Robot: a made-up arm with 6 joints.
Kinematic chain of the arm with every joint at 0, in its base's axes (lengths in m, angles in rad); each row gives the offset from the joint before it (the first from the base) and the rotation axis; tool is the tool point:
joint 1: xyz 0 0 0.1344 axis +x
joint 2: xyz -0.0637 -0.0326 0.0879 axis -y
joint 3: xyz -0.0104 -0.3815 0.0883 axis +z
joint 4: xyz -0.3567 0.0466 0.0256 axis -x
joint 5: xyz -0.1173 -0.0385 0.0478 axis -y
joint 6: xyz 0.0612 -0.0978 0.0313 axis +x
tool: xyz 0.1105 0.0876 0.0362
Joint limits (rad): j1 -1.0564..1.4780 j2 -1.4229..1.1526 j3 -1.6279..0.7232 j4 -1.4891..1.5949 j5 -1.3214..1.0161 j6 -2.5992..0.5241
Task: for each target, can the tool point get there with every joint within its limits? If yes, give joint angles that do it. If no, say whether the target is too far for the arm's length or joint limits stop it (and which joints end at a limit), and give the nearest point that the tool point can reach.
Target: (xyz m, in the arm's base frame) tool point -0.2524 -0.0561 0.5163
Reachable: yes | joints -0.4880 -0.2637 -0.6133 0.3565 -0.3407 -0.1708
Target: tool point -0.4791 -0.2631 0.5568
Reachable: yes | joints -0.5590 0.3322 0.4098 0.8461 0.7617 -1.1863
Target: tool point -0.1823 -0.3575 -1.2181
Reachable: no: too far | nearest point -0.2199 -0.3570 -0.7251 | short by 0.494 m
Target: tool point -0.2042 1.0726 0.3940
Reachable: no: joint limits stop it (at a limit: joint 1, joint 5, joint 6) | nearest point -0.1353 0.4813 0.4693 | short by 0.600 m
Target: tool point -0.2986 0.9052 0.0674
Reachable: no: joint limits stop it (at a limit: joint 1, joint 5, joint 6) | nearest point -0.1905 0.4223 0.2976 | short by 0.546 m
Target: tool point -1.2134 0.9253 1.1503
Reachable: no: too far | nearest point -0.4888 0.2620 0.7644 | short by 1.055 m
